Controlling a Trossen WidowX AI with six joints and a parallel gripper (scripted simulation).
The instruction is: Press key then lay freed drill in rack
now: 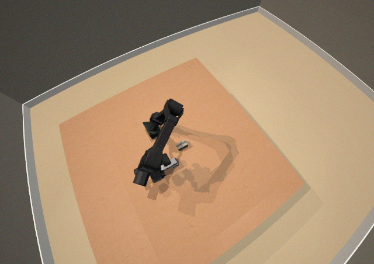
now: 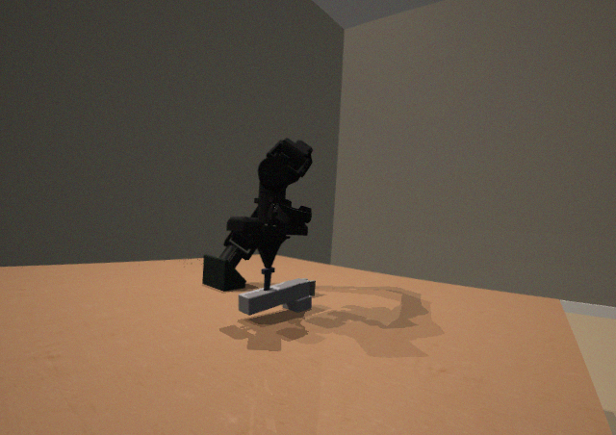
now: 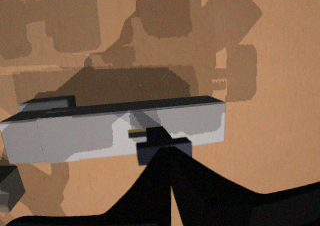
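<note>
My gripper tip is 4 cm above the dark t-shaped key. From my gripper tip the other things lie so: light grey holder block: 1 cm behind, 4 cm to the left, 7 cm below; ribbed grey rack: 10 cm behind, 20 cm to the left, 9 cm below; drill: 1 cm behind, 7 cm to the left, 6 cm below.
</note>
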